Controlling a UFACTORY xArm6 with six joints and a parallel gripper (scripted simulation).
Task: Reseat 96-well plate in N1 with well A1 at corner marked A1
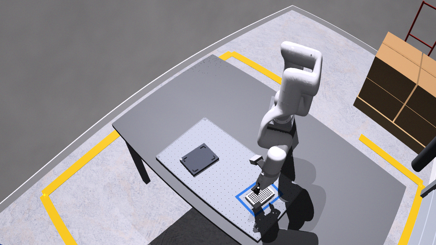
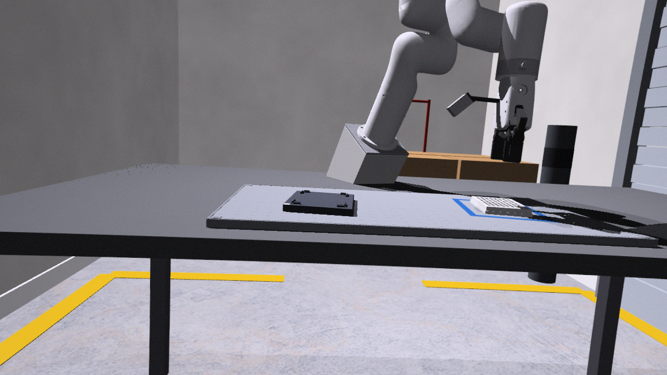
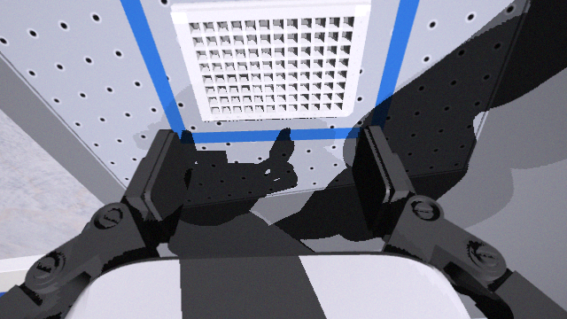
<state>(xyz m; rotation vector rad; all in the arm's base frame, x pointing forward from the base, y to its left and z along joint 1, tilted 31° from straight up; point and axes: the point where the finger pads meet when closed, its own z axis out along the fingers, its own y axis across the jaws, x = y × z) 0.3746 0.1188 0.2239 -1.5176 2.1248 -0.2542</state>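
The white 96-well plate lies 100 mm below my hand. Round my hand: A1 label: 80 mm ahead, 440 mm to the right, 100 mm below; then plate nest N1: 20 mm ahead, 370 mm to the right, 100 mm below.
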